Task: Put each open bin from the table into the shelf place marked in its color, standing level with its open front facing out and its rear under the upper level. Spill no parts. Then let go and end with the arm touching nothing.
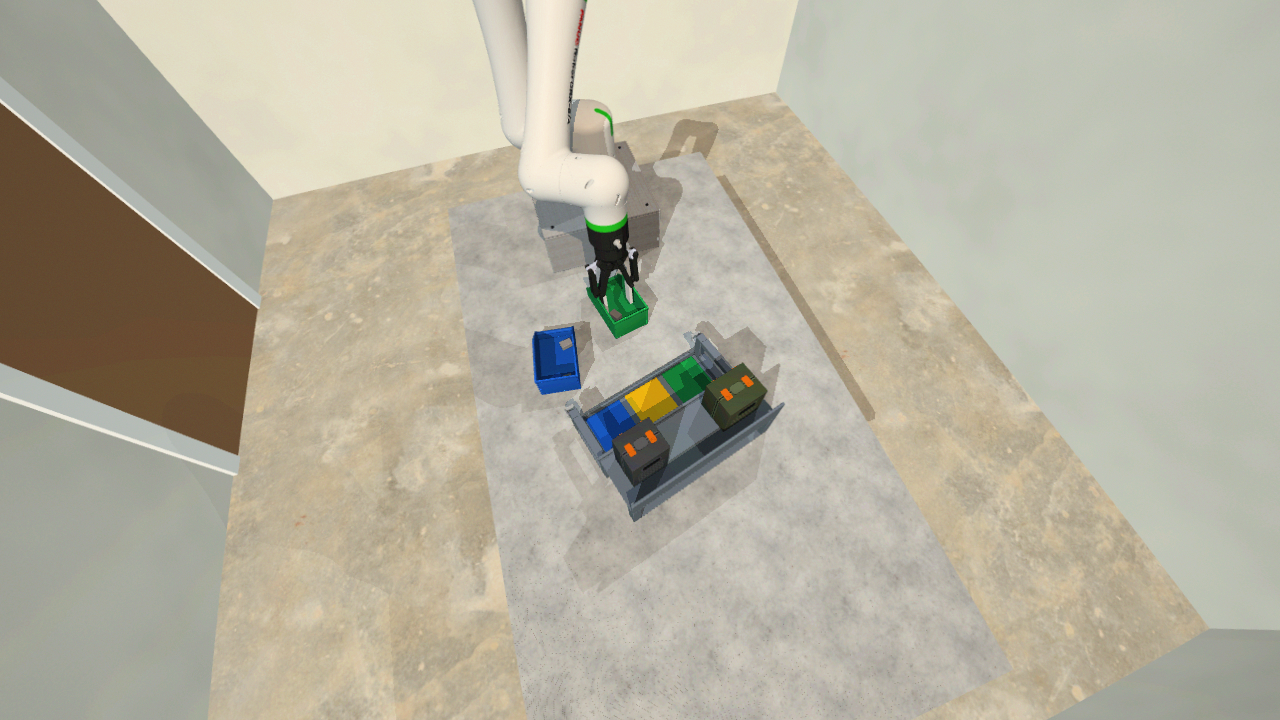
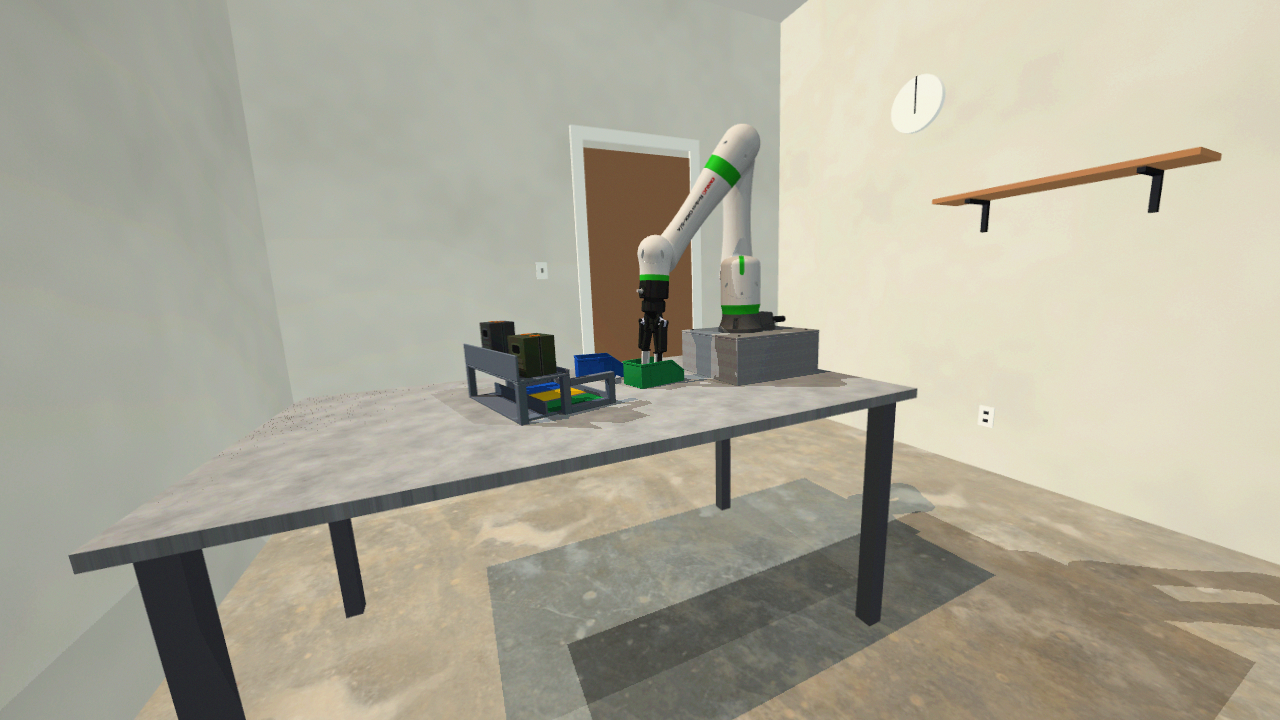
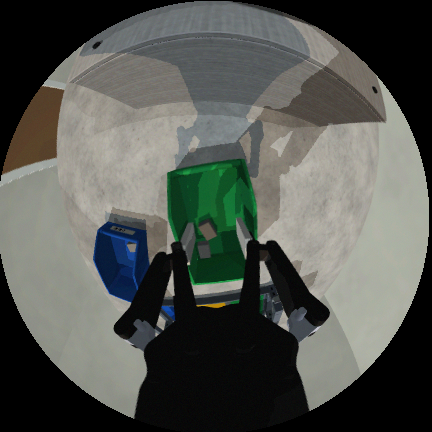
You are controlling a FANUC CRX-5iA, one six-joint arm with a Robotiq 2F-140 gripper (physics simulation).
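Places are measured from the arm's base along level axes (x ahead, y left, z up), in millimetres.
Pixels of known places: gripper, fingertip midpoint: (image 1: 617,304) (image 3: 214,227); arm's base, link origin: (image 2: 740,330).
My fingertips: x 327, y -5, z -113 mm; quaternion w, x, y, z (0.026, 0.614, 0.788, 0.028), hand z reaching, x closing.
Ahead of a thing's pixels: the offset from my fingertips to its top centre. "pt": to the spot under its first point.
The green bin {pt dx +72, dy +23, dz +1 mm} (image 1: 631,324) (image 2: 654,374) (image 3: 217,272) stands level on the table, its low front toward the robot base, with small parts {pt dx +15, dy -10, dz -15 mm} (image 3: 207,230) inside. My gripper (image 1: 617,298) (image 2: 652,355) (image 3: 214,227) is partly open. Its fingertips reach down inside the green bin between the side walls, holding nothing. The blue bin {pt dx +122, dy -195, dz -30 mm} (image 1: 554,362) (image 2: 595,365) (image 3: 120,262) stands apart, with a small part {dx +78, dy -156, dz -15 mm} (image 1: 565,343) (image 3: 131,247) inside. The grey shelf {pt dx +480, dy +81, dz +69 mm} (image 1: 698,459) (image 2: 490,360) has blue {pt dx +319, dy -88, dz -26 mm} (image 1: 608,422), yellow {pt dx +283, dy +25, dz -26 mm} (image 1: 650,399) and green {pt dx +244, dy +131, dz -27 mm} (image 1: 687,377) marked places on its lower level.
A dark grey case {dx +458, dy -37, dz +191 mm} (image 1: 640,452) (image 2: 497,333) and an olive case {dx +380, dy +181, dz +166 mm} (image 1: 735,396) (image 2: 534,354) stand on the shelf's upper level. The robot's base block (image 1: 572,250) (image 2: 760,358) (image 3: 210,65) is close behind the green bin. The shelf's low end frame faces the bins.
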